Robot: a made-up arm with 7 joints. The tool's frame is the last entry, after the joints. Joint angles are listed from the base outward.
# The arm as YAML. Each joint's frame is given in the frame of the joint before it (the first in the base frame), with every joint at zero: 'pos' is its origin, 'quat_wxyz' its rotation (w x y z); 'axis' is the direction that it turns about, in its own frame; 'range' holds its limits. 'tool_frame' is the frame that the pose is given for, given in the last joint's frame.
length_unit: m
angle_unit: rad
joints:
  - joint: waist
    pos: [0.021, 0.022, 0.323]
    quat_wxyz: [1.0, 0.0, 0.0, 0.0]
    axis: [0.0, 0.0, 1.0]
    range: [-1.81, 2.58]
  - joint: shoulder
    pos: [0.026, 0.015, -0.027]
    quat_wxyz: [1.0, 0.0, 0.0, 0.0]
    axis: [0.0, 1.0, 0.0]
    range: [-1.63, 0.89]
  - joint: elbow
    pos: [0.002, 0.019, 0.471]
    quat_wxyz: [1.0, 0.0, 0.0, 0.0]
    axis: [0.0, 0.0, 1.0]
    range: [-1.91, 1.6]
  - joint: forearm
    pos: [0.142, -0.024, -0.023]
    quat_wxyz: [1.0, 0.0, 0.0, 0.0]
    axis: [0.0, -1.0, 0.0]
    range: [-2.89, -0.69]
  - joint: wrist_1
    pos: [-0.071, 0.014, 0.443]
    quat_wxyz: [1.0, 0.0, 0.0, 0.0]
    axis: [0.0, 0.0, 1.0]
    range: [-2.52, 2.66]
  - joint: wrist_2
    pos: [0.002, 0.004, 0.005]
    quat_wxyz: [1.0, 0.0, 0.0, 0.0]
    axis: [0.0, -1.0, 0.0]
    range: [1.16, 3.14]
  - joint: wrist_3
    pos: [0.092, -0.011, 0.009]
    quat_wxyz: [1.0, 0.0, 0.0, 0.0]
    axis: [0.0, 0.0, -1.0]
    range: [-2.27, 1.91]
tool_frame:
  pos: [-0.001, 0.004, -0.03]
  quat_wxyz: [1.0, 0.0, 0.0, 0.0]
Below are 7 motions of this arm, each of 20 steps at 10 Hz.
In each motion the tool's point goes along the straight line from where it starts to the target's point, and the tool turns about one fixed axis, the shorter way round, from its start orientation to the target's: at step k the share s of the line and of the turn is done. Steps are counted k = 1, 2, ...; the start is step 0. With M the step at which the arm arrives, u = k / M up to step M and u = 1 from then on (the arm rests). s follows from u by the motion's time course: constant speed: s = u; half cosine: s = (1 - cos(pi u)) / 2; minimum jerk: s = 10 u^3 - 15 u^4 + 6 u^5.
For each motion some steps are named. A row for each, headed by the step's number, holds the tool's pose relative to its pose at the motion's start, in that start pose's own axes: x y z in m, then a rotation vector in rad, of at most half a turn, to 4 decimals.
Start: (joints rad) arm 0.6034 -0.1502 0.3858 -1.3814 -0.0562 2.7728 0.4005
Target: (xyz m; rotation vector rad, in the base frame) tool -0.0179 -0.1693 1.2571 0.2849 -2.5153 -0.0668
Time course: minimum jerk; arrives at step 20
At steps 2, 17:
2: 0.0017 -0.0008 0.0062 -0.0053 -0.0095 0.0044
17: 0.1978 -0.0883 0.7089 -0.6076 -1.0791 0.4992

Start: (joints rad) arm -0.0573 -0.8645 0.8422 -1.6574 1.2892 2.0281 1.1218
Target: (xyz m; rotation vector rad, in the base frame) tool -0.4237 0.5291 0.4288 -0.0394 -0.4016 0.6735
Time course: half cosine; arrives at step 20
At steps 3, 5, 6, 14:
3: -0.0202 -0.0307 -0.0119 -0.0583 -0.0033 0.0545
5: -0.0542 -0.0825 -0.0321 -0.1566 -0.0089 0.1465
6: -0.0762 -0.1161 -0.0451 -0.2204 -0.0125 0.2062
14: -0.2937 -0.4472 -0.1739 -0.8491 -0.0480 0.7942

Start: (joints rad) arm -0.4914 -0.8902 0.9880 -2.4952 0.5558 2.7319 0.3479
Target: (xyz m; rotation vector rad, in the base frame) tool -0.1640 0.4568 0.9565 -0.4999 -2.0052 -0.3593
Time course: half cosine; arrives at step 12
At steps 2, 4, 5, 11, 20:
2: -0.0058 0.0043 0.0413 -0.0285 -0.0766 0.0020
4: -0.0218 0.0161 0.1541 -0.1063 -0.2858 0.0075
5: -0.0323 0.0238 0.2284 -0.1575 -0.4236 0.0111
11: -0.0858 0.0632 0.6059 -0.4178 -1.1236 0.0294
20: -0.0872 0.0643 0.6164 -0.4250 -1.1431 0.0299

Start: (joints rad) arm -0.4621 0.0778 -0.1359 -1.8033 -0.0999 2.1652 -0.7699
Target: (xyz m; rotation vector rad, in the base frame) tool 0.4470 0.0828 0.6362 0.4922 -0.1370 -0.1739
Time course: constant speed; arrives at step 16
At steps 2, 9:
2: -0.0116 0.0591 0.0143 0.0898 -0.0016 -0.0556
9: -0.0522 0.2658 0.0643 0.4041 -0.0073 -0.2501

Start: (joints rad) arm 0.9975 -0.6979 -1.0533 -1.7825 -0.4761 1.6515 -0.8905
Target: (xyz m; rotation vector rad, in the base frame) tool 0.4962 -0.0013 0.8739 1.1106 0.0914 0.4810
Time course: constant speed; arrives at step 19
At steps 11, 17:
11: 0.1215 0.1038 0.0236 0.6318 -0.0840 -0.2499
17: 0.1878 0.1605 0.0365 0.9764 -0.1297 -0.3862

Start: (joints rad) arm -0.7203 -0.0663 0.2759 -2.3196 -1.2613 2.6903 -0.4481
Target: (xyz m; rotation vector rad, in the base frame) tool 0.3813 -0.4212 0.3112 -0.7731 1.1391 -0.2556
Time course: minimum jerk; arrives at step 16
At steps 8, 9, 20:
8: -0.1179 0.1122 -0.1085 0.3113 0.6909 -0.2638
9: -0.1452 0.1383 -0.1337 0.3835 0.8512 -0.3250
20: -0.2357 0.2245 -0.2170 0.6225 1.3819 -0.5276

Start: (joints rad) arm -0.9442 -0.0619 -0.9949 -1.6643 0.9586 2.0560 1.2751
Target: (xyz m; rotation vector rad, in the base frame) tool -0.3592 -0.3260 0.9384 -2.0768 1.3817 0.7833
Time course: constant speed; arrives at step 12
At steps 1, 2, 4, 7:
1: -0.0015 -0.0053 0.0265 0.0577 0.0982 -0.0421
2: -0.0030 -0.0107 0.0530 0.1155 0.1964 -0.0842
4: -0.0060 -0.0214 0.1060 0.2309 0.3927 -0.1684
7: -0.0105 -0.0374 0.1855 0.4041 0.6873 -0.2946

